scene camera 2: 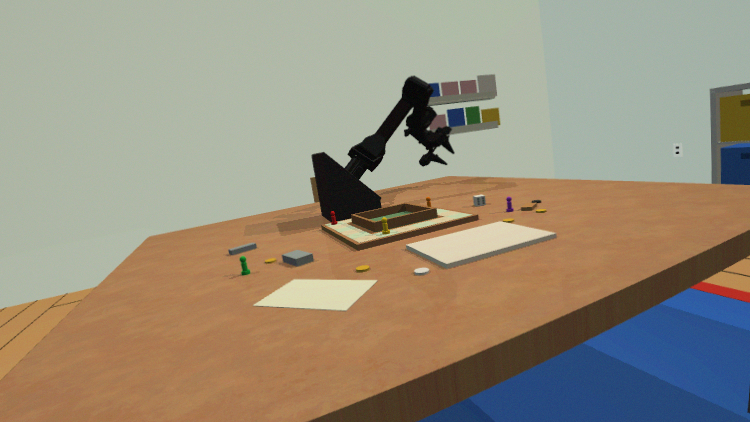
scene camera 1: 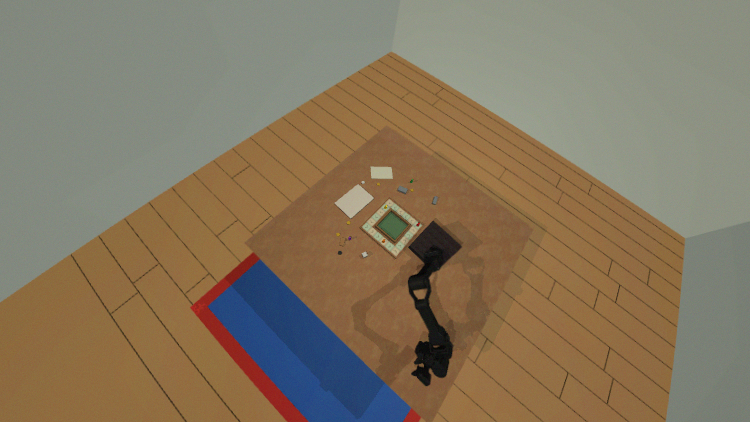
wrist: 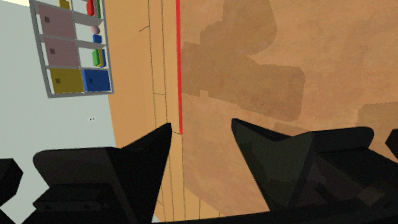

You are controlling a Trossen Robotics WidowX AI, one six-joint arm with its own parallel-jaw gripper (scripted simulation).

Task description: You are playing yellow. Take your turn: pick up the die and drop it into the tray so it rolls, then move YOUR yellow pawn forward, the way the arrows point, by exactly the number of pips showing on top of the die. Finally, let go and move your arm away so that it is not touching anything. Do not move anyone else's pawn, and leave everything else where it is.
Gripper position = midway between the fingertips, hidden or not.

My gripper (scene camera 2: 450,159) is open, holding nothing. I also see a paper sheet (scene camera 2: 304,294).
My gripper shows as well in the wrist view (wrist: 201,125). The wrist view misses the paper sheet: it is out of frame.
